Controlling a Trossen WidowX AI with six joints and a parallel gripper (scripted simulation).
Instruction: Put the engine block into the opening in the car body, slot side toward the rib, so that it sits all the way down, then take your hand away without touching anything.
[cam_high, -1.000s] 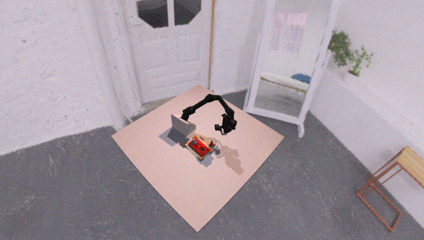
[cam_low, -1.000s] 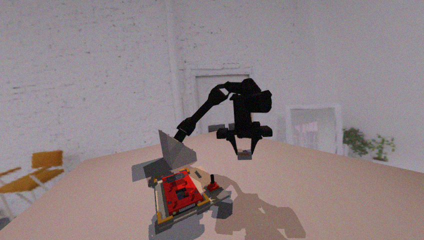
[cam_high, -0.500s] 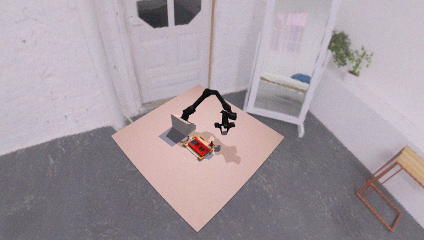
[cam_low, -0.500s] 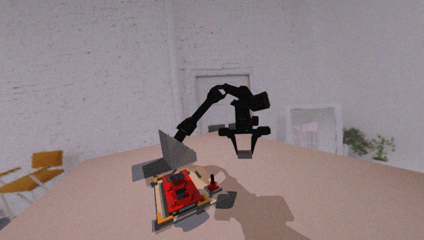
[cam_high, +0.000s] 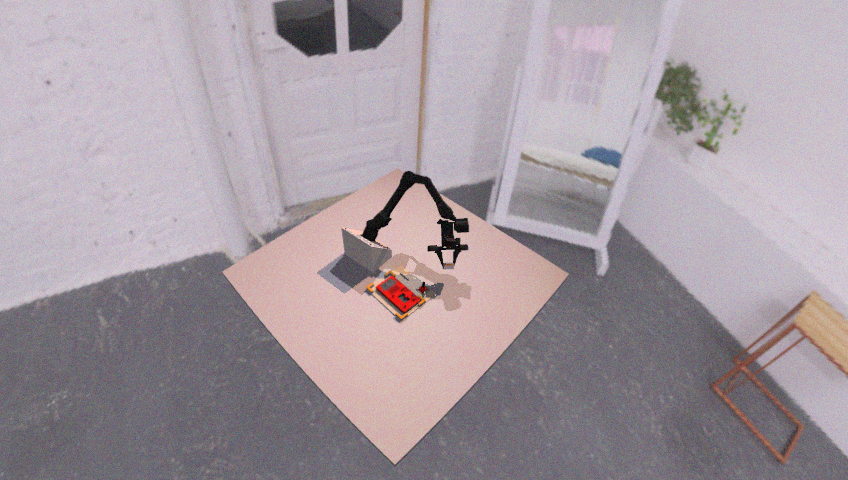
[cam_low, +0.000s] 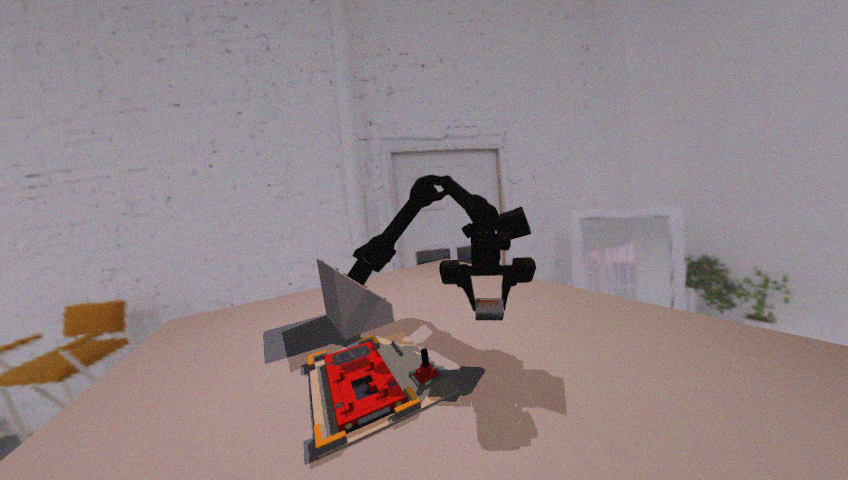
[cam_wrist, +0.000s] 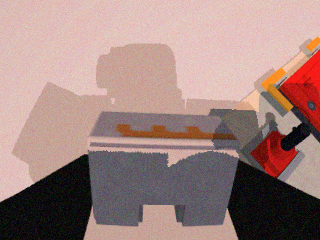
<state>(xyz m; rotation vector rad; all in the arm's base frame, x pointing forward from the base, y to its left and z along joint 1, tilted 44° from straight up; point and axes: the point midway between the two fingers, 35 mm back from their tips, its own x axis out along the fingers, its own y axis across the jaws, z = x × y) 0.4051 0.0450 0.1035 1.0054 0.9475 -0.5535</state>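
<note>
The black peg lies 110 mm to the right of my gripper tip, 80 mm below it and 60 mm behind it. From my gripper tip the other things lie so: engine block right at my gripper tip.
</note>
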